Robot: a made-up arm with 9 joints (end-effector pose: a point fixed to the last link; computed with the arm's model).
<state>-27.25 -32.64 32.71 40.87 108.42 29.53 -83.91 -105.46 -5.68</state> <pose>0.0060 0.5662 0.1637 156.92 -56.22 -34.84</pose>
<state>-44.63 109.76 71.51 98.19 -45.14 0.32 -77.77 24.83 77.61</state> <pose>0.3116 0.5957 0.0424 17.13 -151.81 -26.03</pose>
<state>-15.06 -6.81 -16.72 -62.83 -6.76 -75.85 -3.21 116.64 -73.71</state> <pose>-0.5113 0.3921 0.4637 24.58 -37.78 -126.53</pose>
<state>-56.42 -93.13 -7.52 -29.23 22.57 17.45 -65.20 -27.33 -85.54</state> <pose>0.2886 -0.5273 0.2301 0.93 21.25 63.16</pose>
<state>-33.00 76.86 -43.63 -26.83 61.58 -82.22 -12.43 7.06 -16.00</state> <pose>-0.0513 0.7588 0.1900 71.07 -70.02 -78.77</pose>
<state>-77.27 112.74 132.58 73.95 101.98 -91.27 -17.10 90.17 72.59</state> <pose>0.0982 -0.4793 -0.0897 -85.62 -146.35 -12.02</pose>
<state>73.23 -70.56 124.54 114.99 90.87 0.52 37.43 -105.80 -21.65</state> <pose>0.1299 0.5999 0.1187 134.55 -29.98 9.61</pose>
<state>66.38 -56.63 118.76 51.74 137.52 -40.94 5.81 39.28 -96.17</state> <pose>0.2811 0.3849 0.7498 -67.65 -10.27 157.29</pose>
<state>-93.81 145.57 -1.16 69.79 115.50 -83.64 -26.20 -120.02 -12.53</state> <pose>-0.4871 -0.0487 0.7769 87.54 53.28 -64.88</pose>
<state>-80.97 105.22 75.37 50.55 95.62 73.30 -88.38 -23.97 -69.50</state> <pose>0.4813 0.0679 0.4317 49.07 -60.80 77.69</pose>
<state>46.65 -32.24 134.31 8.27 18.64 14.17 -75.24 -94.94 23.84</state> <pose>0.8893 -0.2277 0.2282 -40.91 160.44 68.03</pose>
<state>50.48 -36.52 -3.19 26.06 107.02 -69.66 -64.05 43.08 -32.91</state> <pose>0.6825 0.1180 0.7466 -52.37 120.79 -69.39</pose>
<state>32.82 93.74 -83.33 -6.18 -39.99 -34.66 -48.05 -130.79 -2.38</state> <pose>0.3809 0.7147 0.7098 -118.38 76.70 -79.57</pose>
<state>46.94 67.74 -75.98 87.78 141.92 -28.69 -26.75 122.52 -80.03</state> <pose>0.5950 -0.1575 0.4326 -81.02 148.16 -58.26</pose>
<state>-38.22 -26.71 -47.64 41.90 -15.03 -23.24 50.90 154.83 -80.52</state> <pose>0.0313 -0.1203 0.8420 -27.09 -77.42 98.55</pose>
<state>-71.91 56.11 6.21 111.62 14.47 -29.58 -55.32 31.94 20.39</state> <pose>0.2476 -0.9561 0.0328 -66.34 -126.05 39.02</pose>
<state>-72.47 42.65 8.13 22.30 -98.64 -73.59 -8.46 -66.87 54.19</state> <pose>0.3402 0.7876 0.8626 -98.60 112.84 59.04</pose>
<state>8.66 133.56 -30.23 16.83 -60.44 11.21 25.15 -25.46 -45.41</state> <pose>0.6536 -0.3610 0.5744 -12.31 70.96 79.74</pose>
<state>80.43 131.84 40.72 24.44 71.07 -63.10 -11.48 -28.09 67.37</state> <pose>-0.3926 -0.4566 -0.0352 138.58 11.28 80.59</pose>
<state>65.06 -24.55 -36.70 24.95 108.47 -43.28 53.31 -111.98 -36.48</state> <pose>-0.1137 0.2260 0.8746 -24.80 79.43 -117.12</pose>
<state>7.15 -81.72 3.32 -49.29 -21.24 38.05 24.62 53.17 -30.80</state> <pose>-0.6848 0.2279 0.7605 117.21 21.44 -89.23</pose>
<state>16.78 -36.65 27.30 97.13 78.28 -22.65 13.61 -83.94 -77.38</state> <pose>0.1319 0.1139 0.6716 -62.76 -99.94 112.94</pose>
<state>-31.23 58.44 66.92 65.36 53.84 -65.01 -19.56 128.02 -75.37</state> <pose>0.0079 0.2965 -0.1178 120.64 -109.63 -63.01</pose>
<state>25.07 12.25 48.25 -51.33 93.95 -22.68 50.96 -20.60 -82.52</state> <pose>-0.4874 -0.4947 0.4222 62.39 98.65 -6.28</pose>
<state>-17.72 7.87 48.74 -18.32 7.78 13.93 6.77 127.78 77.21</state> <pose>-0.5864 0.6709 0.1632 -42.63 -36.52 -56.44</pose>
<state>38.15 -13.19 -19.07 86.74 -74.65 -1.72 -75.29 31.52 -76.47</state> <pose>-0.5406 0.4242 0.0137 -134.73 -66.18 -66.88</pose>
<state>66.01 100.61 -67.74 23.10 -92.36 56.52 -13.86 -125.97 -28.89</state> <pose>0.4080 0.2181 0.1149 93.84 -120.02 -36.16</pose>
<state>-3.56 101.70 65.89 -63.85 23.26 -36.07 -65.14 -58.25 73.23</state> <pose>-0.5624 -0.1802 1.1444 -150.35 -6.23 71.85</pose>
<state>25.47 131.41 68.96 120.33 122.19 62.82 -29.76 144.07 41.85</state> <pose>-0.6489 0.6982 0.0825 127.99 -75.89 -35.98</pose>
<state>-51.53 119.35 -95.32 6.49 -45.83 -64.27 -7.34 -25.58 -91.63</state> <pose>0.3443 -0.1735 0.9562 -96.69 60.18 -1.45</pose>
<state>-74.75 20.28 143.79 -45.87 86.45 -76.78 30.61 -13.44 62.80</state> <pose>-0.6179 -0.6026 0.5311 53.64 10.77 39.88</pose>
